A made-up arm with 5 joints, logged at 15 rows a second.
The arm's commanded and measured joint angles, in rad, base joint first. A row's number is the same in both.
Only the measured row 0 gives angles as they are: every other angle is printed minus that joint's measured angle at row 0.
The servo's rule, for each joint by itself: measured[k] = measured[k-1] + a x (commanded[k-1-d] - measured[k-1]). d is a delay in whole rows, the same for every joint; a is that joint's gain. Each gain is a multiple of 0.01, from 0.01 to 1. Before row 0 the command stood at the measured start. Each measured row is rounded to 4 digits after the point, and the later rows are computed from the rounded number. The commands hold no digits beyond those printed.
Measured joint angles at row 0:
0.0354 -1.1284 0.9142 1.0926 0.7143
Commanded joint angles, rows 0 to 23:
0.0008 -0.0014 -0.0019 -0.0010 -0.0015
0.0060 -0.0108 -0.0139 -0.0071 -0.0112
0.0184 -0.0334 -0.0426 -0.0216 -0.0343
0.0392 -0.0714 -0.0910 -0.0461 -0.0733
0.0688 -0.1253 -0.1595 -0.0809 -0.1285
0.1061 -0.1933 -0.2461 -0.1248 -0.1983
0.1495 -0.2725 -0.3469 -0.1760 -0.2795
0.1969 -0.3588 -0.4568 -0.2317 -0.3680
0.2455 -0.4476 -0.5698 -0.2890 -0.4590
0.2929 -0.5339 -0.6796 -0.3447 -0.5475
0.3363 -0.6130 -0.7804 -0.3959 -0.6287
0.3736 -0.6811 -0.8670 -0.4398 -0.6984
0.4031 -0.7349 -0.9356 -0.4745 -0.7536
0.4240 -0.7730 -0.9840 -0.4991 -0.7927
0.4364 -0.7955 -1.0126 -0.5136 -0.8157
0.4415 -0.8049 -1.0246 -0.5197 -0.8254
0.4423 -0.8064 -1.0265 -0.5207 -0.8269
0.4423 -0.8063 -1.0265 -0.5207 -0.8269
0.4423 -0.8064 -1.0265 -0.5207 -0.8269
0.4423 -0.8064 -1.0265 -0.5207 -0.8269
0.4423 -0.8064 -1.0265 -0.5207 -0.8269
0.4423 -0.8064 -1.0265 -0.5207 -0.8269
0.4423 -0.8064 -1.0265 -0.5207 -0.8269
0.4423 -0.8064 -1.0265 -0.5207 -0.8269
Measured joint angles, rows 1 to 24:
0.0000 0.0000 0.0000 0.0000 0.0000
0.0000 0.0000 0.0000 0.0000 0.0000
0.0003 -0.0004 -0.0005 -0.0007 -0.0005
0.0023 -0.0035 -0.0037 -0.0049 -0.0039
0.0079 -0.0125 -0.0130 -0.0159 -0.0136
0.0189 -0.0302 -0.0317 -0.0358 -0.0327
0.0364 -0.0587 -0.0624 -0.0656 -0.0634
0.0608 -0.0991 -0.1065 -0.1047 -0.1066
0.0918 -0.1511 -0.1642 -0.1518 -0.1619
0.1286 -0.2134 -0.2344 -0.2045 -0.2279
0.1695 -0.2837 -0.3149 -0.2603 -0.3019
0.2127 -0.3588 -0.4024 -0.3160 -0.3805
0.2560 -0.4351 -0.4931 -0.3687 -0.4599
0.2972 -0.5089 -0.5828 -0.4156 -0.5362
0.3343 -0.5767 -0.6675 -0.4545 -0.6058
0.3657 -0.6356 -0.7435 -0.4839 -0.6656
0.3904 -0.6836 -0.8081 -0.5035 -0.7136
0.4083 -0.7200 -0.8601 -0.5142 -0.7494
0.4202 -0.7459 -0.9000 -0.5185 -0.7742
0.4279 -0.7640 -0.9304 -0.5200 -0.7911
0.4329 -0.7767 -0.9535 -0.5205 -0.8026
0.4362 -0.7856 -0.9710 -0.5206 -0.8104
0.4383 -0.7918 -0.9843 -0.5207 -0.8157
0.4397 -0.7962 -0.9944 -0.5207 -0.8193
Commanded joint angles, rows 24 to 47:
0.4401 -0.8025 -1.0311 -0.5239 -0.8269
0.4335 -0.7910 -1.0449 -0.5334 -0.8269
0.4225 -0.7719 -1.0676 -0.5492 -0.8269
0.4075 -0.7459 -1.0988 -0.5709 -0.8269
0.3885 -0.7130 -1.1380 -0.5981 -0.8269
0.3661 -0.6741 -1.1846 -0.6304 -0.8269
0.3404 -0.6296 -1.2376 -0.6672 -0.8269
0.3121 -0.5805 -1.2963 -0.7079 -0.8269
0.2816 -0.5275 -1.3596 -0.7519 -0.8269
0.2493 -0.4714 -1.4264 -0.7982 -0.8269
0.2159 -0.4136 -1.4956 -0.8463 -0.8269
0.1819 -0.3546 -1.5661 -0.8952 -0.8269
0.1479 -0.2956 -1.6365 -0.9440 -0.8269
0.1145 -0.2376 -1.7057 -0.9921 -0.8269
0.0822 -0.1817 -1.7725 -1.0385 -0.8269
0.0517 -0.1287 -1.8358 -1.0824 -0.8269
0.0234 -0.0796 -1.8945 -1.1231 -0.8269
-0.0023 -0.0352 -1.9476 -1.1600 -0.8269
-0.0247 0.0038 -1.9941 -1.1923 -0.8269
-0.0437 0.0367 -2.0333 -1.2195 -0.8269
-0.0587 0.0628 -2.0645 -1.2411 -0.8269
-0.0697 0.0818 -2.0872 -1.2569 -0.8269
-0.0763 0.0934 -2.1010 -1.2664 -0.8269
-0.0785 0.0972 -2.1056 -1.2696 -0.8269
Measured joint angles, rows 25 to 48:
0.4406 -0.7993 -1.0021 -0.5207 -0.8217
0.4412 -0.8014 -1.0080 -0.5207 -0.8234
0.4408 -0.8017 -1.0135 -0.5228 -0.8245
0.4382 -0.7985 -1.0210 -0.5298 -0.8253
0.4327 -0.7905 -1.0322 -0.5426 -0.8258
0.4239 -0.7771 -1.0482 -0.5613 -0.8262
0.4115 -0.7579 -1.0698 -0.5856 -0.8264
0.3956 -0.7328 -1.0974 -0.6152 -0.8266
0.3763 -0.7018 -1.1310 -0.6495 -0.8267
0.3538 -0.6654 -1.1707 -0.6880 -0.8268
0.3285 -0.6240 -1.2160 -0.7302 -0.8268
0.3008 -0.5782 -1.2665 -0.7751 -0.8268
0.2711 -0.5288 -1.3215 -0.8221 -0.8268
0.2399 -0.4765 -1.3802 -0.8703 -0.8268
0.2077 -0.4222 -1.4417 -0.9189 -0.8268
0.1751 -0.3668 -1.5051 -0.9672 -0.8268
0.1426 -0.3113 -1.5693 -1.0143 -0.8268
0.1108 -0.2565 -1.6333 -1.0592 -0.8268
0.0802 -0.2034 -1.6960 -1.1014 -0.8268
0.0513 -0.1529 -1.7564 -1.1401 -0.8268
0.0247 -0.1059 -1.8134 -1.1746 -0.8268
0.0008 -0.0631 -1.8662 -1.2042 -0.8268
-0.0200 -0.0253 -1.9138 -1.2286 -0.8268
-0.0374 0.0068 -1.9554 -1.2473 -0.8268

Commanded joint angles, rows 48 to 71:
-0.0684 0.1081 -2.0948 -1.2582 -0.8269
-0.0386 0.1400 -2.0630 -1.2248 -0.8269
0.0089 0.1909 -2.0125 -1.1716 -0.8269
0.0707 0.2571 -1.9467 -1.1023 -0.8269
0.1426 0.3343 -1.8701 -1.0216 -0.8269
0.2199 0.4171 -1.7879 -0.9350 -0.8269
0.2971 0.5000 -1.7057 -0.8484 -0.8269
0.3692 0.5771 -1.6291 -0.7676 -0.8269
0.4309 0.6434 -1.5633 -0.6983 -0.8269
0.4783 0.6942 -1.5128 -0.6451 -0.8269
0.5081 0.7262 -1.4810 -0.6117 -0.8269
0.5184 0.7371 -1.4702 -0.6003 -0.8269
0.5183 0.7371 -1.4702 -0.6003 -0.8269
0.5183 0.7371 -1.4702 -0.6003 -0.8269
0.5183 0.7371 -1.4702 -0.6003 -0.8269
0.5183 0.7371 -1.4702 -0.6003 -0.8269
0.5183 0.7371 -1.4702 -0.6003 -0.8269
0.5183 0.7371 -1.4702 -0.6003 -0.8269
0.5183 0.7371 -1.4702 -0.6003 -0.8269
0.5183 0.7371 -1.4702 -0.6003 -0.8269
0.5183 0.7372 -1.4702 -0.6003 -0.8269
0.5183 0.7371 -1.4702 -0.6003 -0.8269
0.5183 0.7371 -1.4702 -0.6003 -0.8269
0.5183 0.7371 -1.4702 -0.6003 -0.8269
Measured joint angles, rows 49 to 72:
-0.0510 0.0328 -1.9903 -1.2599 -0.8268
-0.0606 0.0521 -2.0180 -1.2663 -0.8268
-0.0633 0.0689 -2.0364 -1.2610 -0.8268
-0.0547 0.0902 -2.0428 -1.2371 -0.8268
-0.0324 0.1204 -2.0355 -1.1939 -0.8268
0.0037 0.1614 -2.0142 -1.1334 -0.8268
0.0523 0.2133 -1.9796 -1.0596 -0.8268
0.1110 0.2744 -1.9336 -0.9774 -0.8268
0.1761 0.3421 -1.8789 -0.8923 -0.8268
0.2437 0.4126 -1.8189 -0.8100 -0.8268
0.3092 0.4818 -1.7576 -0.7363 -0.8268
0.3684 0.5455 -1.6988 -0.6761 -0.8268
0.4173 0.5997 -1.6465 -0.6336 -0.8268
0.4527 0.6409 -1.6042 -0.6116 -0.8268
0.4757 0.6698 -1.5720 -0.6041 -0.8268
0.4906 0.6900 -1.5476 -0.6016 -0.8268
0.5003 0.7041 -1.5290 -0.6007 -0.8268
0.5066 0.7140 -1.5149 -0.6004 -0.8268
0.5107 0.7209 -1.5042 -0.6003 -0.8268
0.5134 0.7258 -1.4960 -0.6003 -0.8268
0.5151 0.7292 -1.4898 -0.6003 -0.8268
0.5162 0.7316 -1.4851 -0.6003 -0.8268
0.5169 0.7333 -1.4815 -0.6003 -0.8268
0.5174 0.7344 -1.4788 -0.6003 -0.8268

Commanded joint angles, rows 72 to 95:
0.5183 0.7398 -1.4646 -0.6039 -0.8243
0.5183 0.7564 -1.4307 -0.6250 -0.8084
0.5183 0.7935 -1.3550 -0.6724 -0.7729
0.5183 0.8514 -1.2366 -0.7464 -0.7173
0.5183 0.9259 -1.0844 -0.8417 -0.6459
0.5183 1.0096 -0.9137 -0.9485 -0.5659
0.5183 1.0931 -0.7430 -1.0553 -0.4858
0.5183 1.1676 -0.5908 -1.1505 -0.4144
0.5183 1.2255 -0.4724 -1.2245 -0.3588
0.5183 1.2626 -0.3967 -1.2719 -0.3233
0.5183 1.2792 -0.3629 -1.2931 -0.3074
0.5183 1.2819 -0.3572 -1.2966 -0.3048
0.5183 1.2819 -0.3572 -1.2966 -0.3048
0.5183 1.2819 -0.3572 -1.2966 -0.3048
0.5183 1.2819 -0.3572 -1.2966 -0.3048
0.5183 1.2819 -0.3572 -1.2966 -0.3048
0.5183 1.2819 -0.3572 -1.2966 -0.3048
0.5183 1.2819 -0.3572 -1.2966 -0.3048
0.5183 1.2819 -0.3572 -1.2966 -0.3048
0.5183 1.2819 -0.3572 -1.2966 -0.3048
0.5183 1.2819 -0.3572 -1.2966 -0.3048
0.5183 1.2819 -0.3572 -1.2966 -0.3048
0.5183 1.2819 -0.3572 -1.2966 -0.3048
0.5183 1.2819 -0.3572 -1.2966 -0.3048
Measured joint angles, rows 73 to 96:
0.5177 0.7352 -1.4767 -0.6003 -0.8268
0.5179 0.7358 -1.4751 -0.6003 -0.8268
0.5180 0.7370 -1.4726 -0.6027 -0.8260
0.5181 0.7428 -1.4625 -0.6174 -0.8204
0.5182 0.7580 -1.4367 -0.6537 -0.8052
0.5182 0.7860 -1.3887 -0.7149 -0.7771
0.5182 0.8280 -1.3157 -0.7986 -0.7351
0.5182 0.8825 -1.2192 -0.8975 -0.6810
0.5182 0.9457 -1.1049 -1.0016 -0.6185
0.5182 1.0123 -0.9815 -1.0999 -0.5532
0.5182 1.0763 -0.8593 -1.1821 -0.4910
0.5182 1.1322 -0.7483 -1.2414 -0.4373
0.5182 1.1763 -0.6558 -1.2755 -0.3957
0.5182 1.2080 -0.5841 -1.2894 -0.3666
0.5182 1.2302 -0.5296 -1.2942 -0.3468
0.5182 1.2457 -0.4882 -1.2958 -0.3334
0.5182 1.2566 -0.4568 -1.2963 -0.3242
0.5182 1.2642 -0.4329 -1.2965 -0.3180
0.5182 1.2695 -0.4147 -1.2966 -0.3138
0.5182 1.2732 -0.4009 -1.2966 -0.3109
0.5182 1.2758 -0.3904 -1.2966 -0.3089
0.5182 1.2776 -0.3824 -1.2966 -0.3076
0.5182 1.2789 -0.3764 -1.2966 -0.3067
0.5182 1.2798 -0.3718 -1.2966 -0.3061

